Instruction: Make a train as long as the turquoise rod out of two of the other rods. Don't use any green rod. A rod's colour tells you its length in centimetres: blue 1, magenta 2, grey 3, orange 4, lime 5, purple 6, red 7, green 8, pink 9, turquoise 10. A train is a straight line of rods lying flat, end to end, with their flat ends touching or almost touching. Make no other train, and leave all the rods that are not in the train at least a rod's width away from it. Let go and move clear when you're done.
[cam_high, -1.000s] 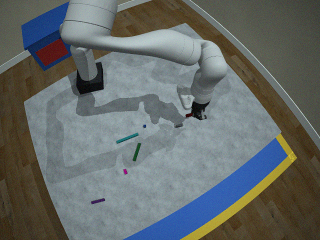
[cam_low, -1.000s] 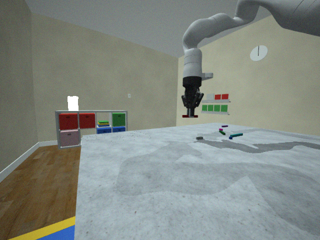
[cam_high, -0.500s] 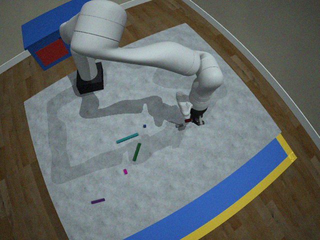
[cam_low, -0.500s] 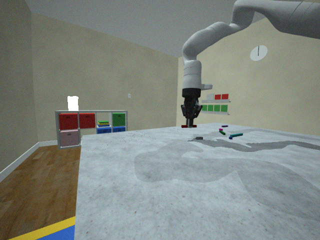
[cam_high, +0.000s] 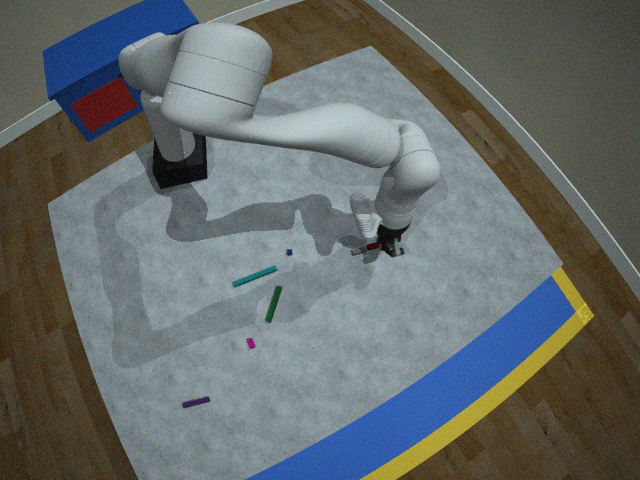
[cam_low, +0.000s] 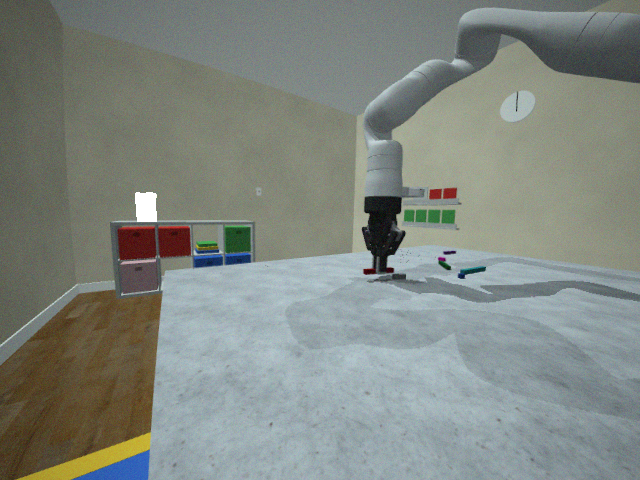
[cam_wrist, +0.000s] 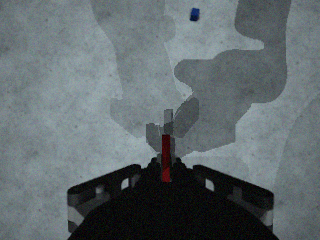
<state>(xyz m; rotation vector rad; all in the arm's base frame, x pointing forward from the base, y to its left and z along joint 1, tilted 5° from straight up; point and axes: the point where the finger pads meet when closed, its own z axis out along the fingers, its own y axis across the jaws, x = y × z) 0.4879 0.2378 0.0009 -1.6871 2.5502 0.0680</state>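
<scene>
Now: the red rod 1 cm below my hand. From my hand the other things lie so: small blue rod 11 cm behind, 17 cm to the right, 3 cm below; grey rod 2 cm behind, 5 cm to the right, 3 cm below; green rod 4 cm behind, 26 cm to the right, 3 cm below.
</scene>
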